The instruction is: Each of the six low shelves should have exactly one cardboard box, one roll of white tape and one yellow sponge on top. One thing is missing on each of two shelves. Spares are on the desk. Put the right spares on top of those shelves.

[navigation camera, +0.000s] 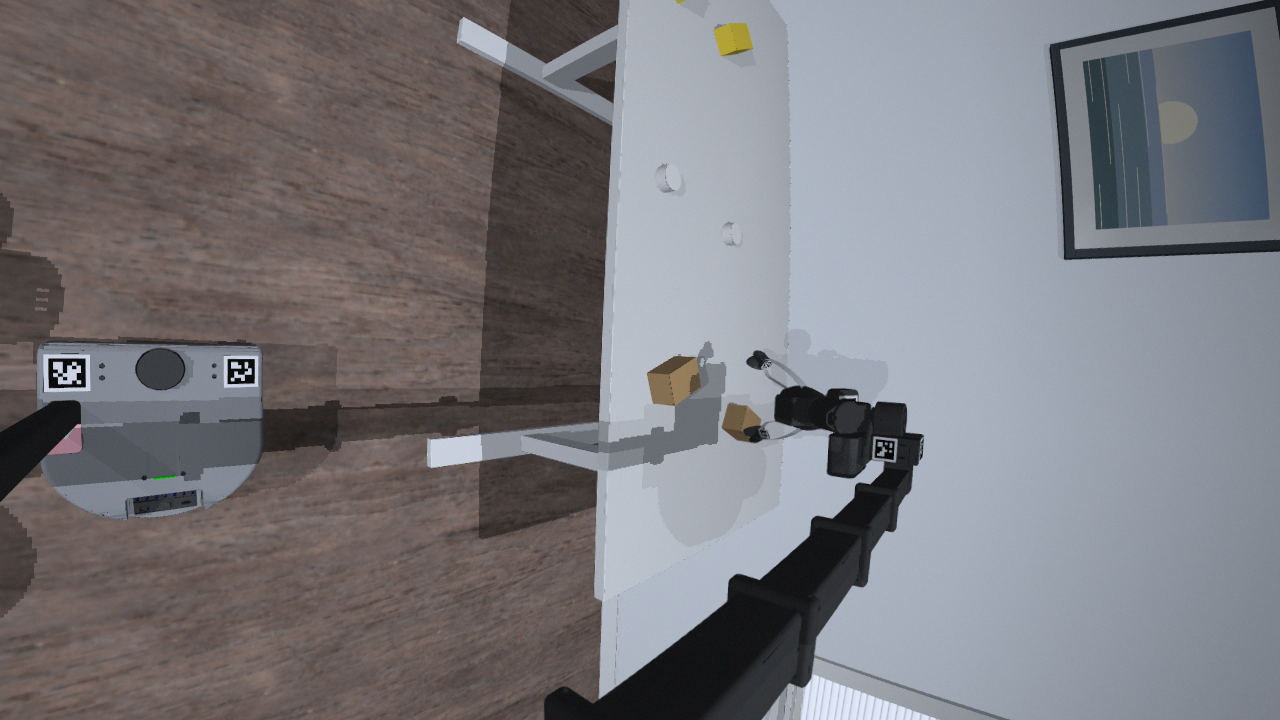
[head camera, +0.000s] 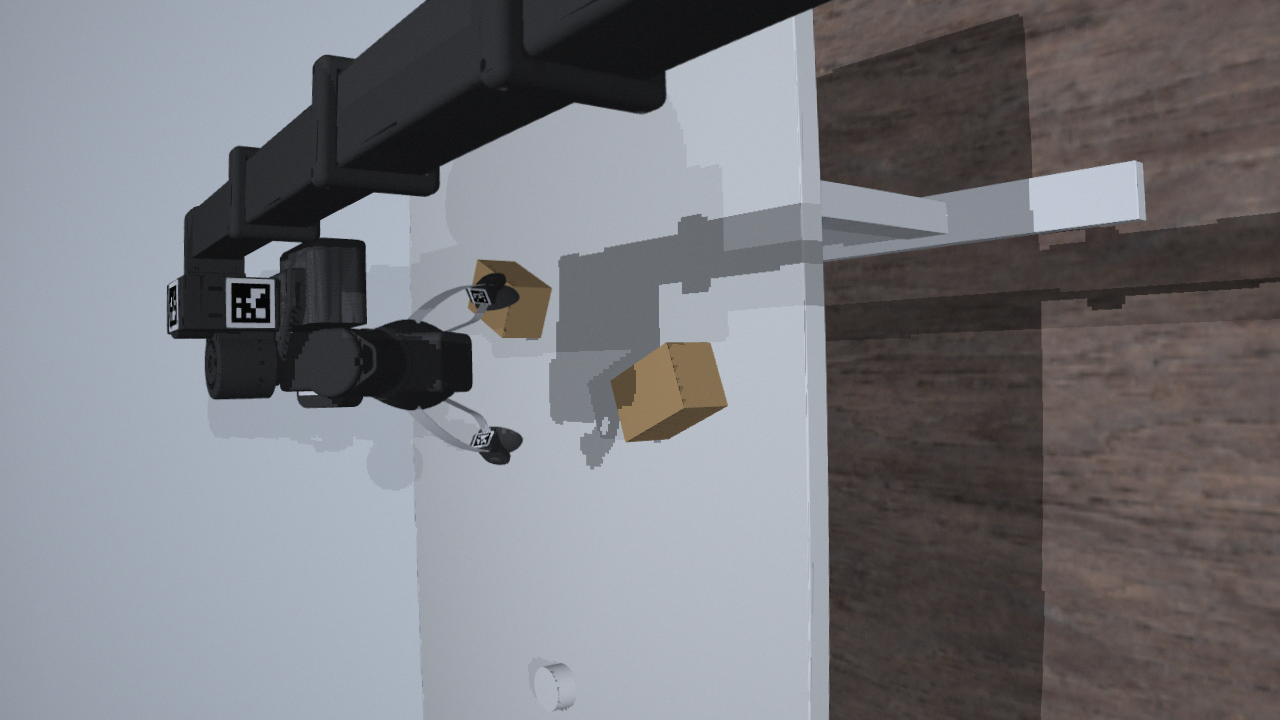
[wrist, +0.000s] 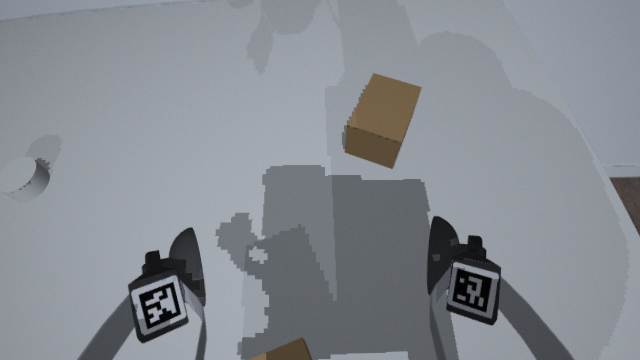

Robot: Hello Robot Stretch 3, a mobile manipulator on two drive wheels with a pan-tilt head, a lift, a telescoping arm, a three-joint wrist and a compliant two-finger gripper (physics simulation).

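Observation:
A cardboard box lies toward the front edge of the white desk. A second cardboard box lies nearer the wall. My gripper is open and empty above the desk; one finger overlaps the wall-side box in the head and navigation views. A white tape roll and another tape roll lie apart from the boxes. A yellow sponge lies toward the far end. The low shelves do not show.
My arm reaches diagonally over the desk end. White desk legs stand on the wood floor. My base stands away from the desk. A framed picture hangs on the wall behind the desk.

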